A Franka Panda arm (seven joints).
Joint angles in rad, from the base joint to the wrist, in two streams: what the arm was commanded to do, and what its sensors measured. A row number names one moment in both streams.
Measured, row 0:
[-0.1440, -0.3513, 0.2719, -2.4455, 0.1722, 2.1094, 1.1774]
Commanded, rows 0 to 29:
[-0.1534, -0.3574, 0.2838, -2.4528, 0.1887, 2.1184, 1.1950]
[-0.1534, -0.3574, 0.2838, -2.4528, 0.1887, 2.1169, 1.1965]
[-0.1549, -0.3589, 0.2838, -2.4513, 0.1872, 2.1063, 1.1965]
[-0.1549, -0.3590, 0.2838, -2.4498, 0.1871, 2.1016, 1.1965]
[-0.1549, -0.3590, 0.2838, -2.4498, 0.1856, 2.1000, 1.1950]
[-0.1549, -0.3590, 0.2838, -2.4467, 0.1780, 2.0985, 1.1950]
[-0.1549, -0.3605, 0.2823, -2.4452, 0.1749, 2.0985, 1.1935]
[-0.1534, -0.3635, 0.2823, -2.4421, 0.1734, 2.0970, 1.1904]
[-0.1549, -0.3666, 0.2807, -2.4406, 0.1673, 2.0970, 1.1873]
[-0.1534, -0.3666, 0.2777, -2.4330, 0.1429, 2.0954, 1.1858]
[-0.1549, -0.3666, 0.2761, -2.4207, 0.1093, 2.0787, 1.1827]
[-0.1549, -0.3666, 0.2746, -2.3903, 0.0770, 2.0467, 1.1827]
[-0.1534, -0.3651, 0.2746, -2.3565, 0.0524, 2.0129, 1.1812]
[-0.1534, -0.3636, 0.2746, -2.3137, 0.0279, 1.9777, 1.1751]
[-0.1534, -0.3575, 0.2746, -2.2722, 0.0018, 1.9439, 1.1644]
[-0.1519, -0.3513, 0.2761, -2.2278, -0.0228, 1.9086, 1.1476]
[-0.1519, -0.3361, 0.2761, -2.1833, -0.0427, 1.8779, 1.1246]
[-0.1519, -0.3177, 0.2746, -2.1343, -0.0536, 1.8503, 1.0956]
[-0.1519, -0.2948, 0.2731, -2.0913, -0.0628, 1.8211, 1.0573]
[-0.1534, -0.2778, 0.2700, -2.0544, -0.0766, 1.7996, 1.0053]
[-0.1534, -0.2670, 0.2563, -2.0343, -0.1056, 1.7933, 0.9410]
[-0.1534, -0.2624, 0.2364, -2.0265, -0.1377, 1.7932, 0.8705]
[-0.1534, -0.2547, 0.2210, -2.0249, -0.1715, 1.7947, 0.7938]
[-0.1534, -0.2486, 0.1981, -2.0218, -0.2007, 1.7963, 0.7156]
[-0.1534, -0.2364, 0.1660, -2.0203, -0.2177, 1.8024, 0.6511]
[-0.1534, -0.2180, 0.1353, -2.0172, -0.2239, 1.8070, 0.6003]
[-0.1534, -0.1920, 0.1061, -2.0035, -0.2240, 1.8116, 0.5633]
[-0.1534, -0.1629, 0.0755, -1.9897, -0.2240, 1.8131, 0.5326]
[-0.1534, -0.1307, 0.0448, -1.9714, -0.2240, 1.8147, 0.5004]
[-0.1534, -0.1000, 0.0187, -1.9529, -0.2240, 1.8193, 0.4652]
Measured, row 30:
[-0.1549, -0.1995, 0.0818, -2.0286, -0.2059, 1.8217, 0.5587]
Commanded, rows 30 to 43:
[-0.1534, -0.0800, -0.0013, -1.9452, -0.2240, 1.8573, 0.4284]
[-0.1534, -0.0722, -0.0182, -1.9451, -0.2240, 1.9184, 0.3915]
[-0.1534, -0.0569, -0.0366, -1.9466, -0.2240, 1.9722, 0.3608]
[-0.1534, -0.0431, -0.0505, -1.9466, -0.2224, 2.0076, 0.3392]
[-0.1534, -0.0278, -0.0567, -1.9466, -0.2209, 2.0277, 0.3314]
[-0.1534, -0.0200, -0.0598, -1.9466, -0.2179, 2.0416, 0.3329]
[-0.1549, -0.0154, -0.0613, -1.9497, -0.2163, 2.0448, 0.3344]
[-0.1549, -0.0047, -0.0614, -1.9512, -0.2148, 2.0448, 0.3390]
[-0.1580, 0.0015, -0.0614, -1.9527, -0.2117, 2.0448, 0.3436]
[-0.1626, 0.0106, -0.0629, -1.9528, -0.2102, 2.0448, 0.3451]
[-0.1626, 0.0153, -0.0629, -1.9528, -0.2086, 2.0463, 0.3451]
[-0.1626, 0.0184, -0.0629, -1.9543, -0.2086, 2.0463, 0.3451]
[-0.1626, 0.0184, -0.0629, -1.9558, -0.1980, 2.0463, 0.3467]
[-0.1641, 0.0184, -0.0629, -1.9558, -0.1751, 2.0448, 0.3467]
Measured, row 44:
[-0.1608, 0.0119, -0.0615, -1.9651, -0.2051, 2.0362, 0.3455]
